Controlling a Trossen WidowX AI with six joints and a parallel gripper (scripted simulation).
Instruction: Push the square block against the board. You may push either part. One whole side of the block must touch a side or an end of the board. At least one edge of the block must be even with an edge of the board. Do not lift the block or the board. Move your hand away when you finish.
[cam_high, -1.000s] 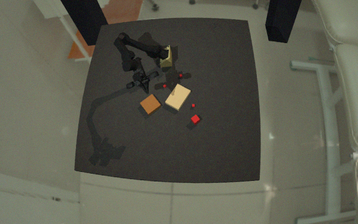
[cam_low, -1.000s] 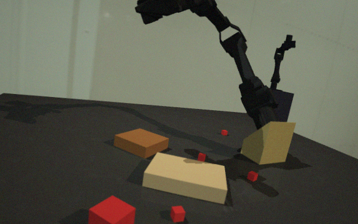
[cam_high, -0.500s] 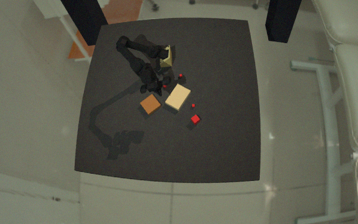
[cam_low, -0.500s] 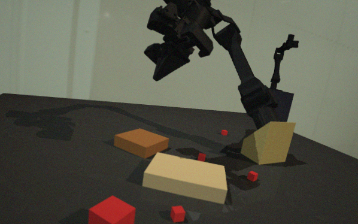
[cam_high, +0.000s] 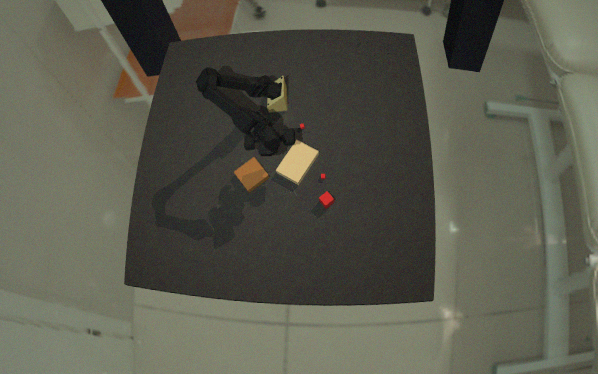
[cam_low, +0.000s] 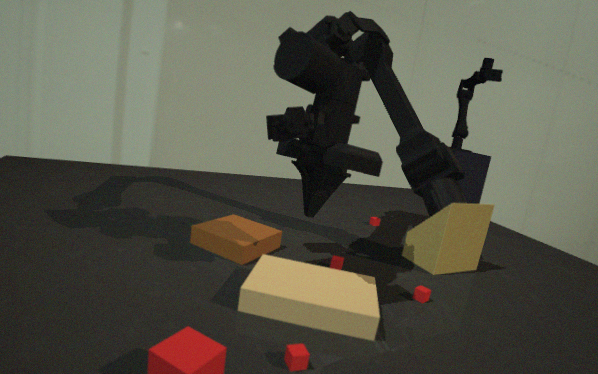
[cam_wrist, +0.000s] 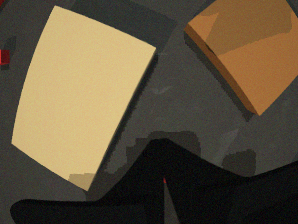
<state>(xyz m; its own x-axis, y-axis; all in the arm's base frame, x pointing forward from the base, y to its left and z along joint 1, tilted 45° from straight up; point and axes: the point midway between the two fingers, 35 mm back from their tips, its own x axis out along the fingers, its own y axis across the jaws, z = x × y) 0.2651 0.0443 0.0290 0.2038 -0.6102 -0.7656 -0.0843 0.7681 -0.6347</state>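
My gripper tip is now 100 mm to the left of the square brown block, 70 mm short of it and 70 mm above it. Round my gripper tip: red cube 200 mm to the left, 170 mm ahead, 60 mm below; then cream board 80 mm to the left, 70 mm below, 20 mm ahead.
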